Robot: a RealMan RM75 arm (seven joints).
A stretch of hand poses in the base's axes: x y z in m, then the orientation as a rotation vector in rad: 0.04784 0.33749 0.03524 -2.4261 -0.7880 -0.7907; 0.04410 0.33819 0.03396 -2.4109 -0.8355 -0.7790; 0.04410 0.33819 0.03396 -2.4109 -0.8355 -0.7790; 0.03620 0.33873 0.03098 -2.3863 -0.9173 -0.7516; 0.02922 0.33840 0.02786 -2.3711 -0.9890 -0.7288; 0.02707 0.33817 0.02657 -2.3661 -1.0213 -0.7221; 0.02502 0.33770 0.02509 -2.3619 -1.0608 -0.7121; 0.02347 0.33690 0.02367 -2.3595 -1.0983 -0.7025; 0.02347 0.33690 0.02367 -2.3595 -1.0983 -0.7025; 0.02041 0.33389 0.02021 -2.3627 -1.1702 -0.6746; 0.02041 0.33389 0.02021 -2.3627 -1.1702 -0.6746; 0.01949 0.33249 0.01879 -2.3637 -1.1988 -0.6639; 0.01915 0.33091 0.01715 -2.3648 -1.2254 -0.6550; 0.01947 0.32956 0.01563 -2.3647 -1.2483 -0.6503
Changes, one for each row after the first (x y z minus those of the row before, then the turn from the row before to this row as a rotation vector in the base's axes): -0.00374 0.00070 -0.00128 -0.0077 -0.0031 0.0364; 0.00000 0.00000 0.00000 0.0000 0.0000 0.0000; -0.00790 0.00054 -0.00298 -0.0165 -0.0007 0.0633; -0.00698 -0.00033 -0.00312 -0.0215 -0.0026 0.0517; -0.00215 -0.00023 -0.00129 -0.0115 -0.0041 0.0214; -0.00205 -0.00047 -0.00148 -0.0161 -0.0040 0.0254; -0.00155 -0.00080 -0.00142 -0.0170 -0.0041 0.0232; 0.00000 0.00000 0.00000 0.0000 0.0000 0.0000; -0.00306 -0.00301 -0.00346 -0.0406 -0.0026 0.0420; 0.00000 0.00000 0.00000 0.0000 0.0000 0.0000; -0.00092 -0.00140 -0.00142 -0.0162 -0.0015 0.0165; -0.00034 -0.00158 -0.00164 -0.0152 -0.0023 0.0149; 0.00032 -0.00135 -0.00152 -0.0120 -0.0039 0.0126
